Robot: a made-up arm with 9 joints. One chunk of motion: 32 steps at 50 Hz.
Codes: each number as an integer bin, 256 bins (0 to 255) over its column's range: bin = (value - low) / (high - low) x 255, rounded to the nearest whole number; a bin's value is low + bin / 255 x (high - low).
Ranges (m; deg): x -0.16..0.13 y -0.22..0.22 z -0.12..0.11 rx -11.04..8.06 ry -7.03..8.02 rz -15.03..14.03
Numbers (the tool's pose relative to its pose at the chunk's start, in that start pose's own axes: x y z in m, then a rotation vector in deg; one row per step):
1: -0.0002 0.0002 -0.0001 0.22 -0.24 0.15
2: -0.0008 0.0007 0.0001 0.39 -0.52 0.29
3: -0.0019 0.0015 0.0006 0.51 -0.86 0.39
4: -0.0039 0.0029 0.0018 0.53 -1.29 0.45
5: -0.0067 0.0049 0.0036 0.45 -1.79 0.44
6: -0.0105 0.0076 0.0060 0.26 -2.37 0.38
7: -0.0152 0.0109 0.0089 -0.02 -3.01 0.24
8: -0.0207 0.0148 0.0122 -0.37 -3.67 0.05
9: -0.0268 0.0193 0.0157 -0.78 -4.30 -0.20
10: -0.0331 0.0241 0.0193 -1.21 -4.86 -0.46
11: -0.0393 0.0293 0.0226 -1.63 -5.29 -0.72
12: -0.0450 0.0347 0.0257 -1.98 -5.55 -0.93
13: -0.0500 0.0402 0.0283 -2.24 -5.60 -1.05
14: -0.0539 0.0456 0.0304 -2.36 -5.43 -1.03
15: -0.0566 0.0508 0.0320 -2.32 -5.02 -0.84
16: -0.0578 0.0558 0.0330 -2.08 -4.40 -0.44
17: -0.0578 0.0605 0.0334 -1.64 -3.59 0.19
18: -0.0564 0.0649 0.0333 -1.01 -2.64 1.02
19: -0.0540 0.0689 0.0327 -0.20 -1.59 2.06
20: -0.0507 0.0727 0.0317 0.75 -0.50 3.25
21: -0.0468 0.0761 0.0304 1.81 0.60 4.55
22: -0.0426 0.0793 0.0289 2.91 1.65 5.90
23: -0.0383 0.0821 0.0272 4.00 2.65 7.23
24: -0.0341 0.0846 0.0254 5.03 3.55 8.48
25: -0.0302 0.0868 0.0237 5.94 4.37 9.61
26: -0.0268 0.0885 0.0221 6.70 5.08 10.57
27: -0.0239 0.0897 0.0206 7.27 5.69 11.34
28: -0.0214 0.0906 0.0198 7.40 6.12 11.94
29: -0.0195 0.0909 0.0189 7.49 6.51 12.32
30: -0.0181 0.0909 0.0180 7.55 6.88 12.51
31: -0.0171 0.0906 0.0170 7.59 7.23 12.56
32: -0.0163 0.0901 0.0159 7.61 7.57 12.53
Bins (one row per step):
1: 141 128 133 150 115 133
2: 140 128 133 153 110 134
3: 139 128 134 154 105 135
4: 137 129 135 154 97 136
5: 135 130 137 153 89 136
6: 131 132 140 151 79 135
7: 127 134 143 147 68 134
8: 122 136 147 142 57 132
9: 117 139 150 137 46 130
10: 112 141 154 131 37 128
11: 106 144 158 126 29 126
12: 101 148 162 121 25 124
13: 97 151 164 117 24 123
14: 93 154 167 116 27 123
15: 91 157 169 116 34 125
16: 90 160 170 120 45 128
17: 90 163 170 125 58 134
18: 91 165 170 134 74 141
19: 93 167 169 145 92 150
20: 96 170 168 157 111 160
21: 100 172 167 172 129 172
22: 103 173 165 186 147 184
23: 107 175 163 201 164 195
24: 111 177 161 215 179 206
25: 114 178 159 227 193 216
26: 117 179 158 237 205 225
27: 120 179 156 244 216 231
28: 122 180 155 246 223 237
29: 124 180 154 247 229 240
30: 125 180 153 248 236 242
31: 126 180 152 249 242 242
32: 126 180 151 249 247 242

